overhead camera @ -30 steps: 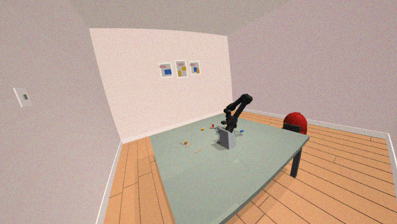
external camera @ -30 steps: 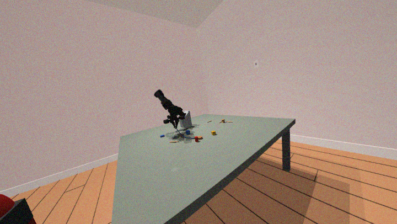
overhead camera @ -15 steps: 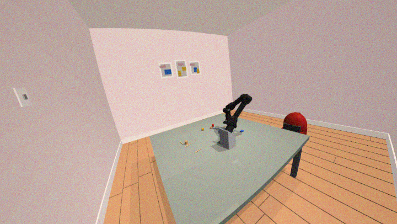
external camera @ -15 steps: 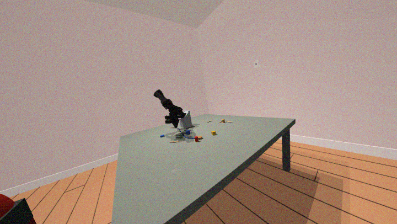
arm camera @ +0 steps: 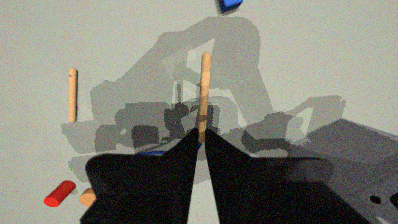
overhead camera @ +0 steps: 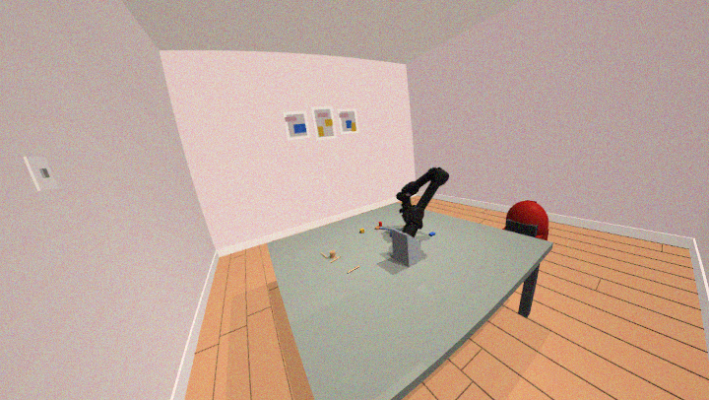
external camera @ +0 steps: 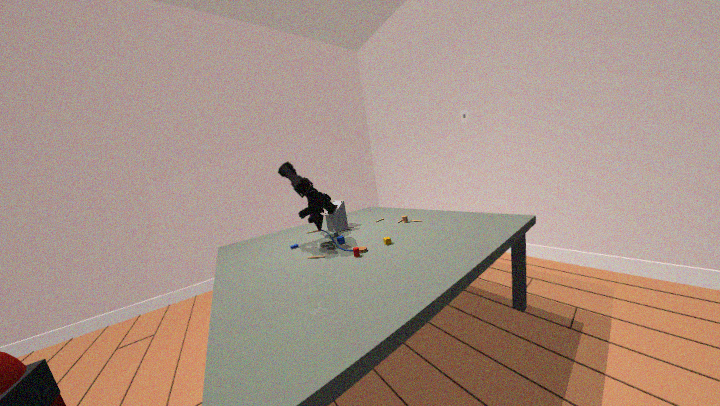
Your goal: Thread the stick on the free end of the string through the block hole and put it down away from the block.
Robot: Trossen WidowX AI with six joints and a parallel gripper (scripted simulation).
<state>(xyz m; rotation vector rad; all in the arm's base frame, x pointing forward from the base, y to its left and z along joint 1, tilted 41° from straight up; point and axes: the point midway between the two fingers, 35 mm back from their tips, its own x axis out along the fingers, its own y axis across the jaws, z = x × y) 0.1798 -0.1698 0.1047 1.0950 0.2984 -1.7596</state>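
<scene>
Now: the thin wooden stick 10 mm to the right of my gripper tip and 10 mm behind it. The rest, counted from my gripper tip: blue block: 110 mm to the right, 110 mm behind, 70 mm below; then thin stick: 120 mm ahead, 110 mm to the right, 70 mm below; then round wooden button: 260 mm ahead, 70 mm below, 50 mm to the left.
</scene>
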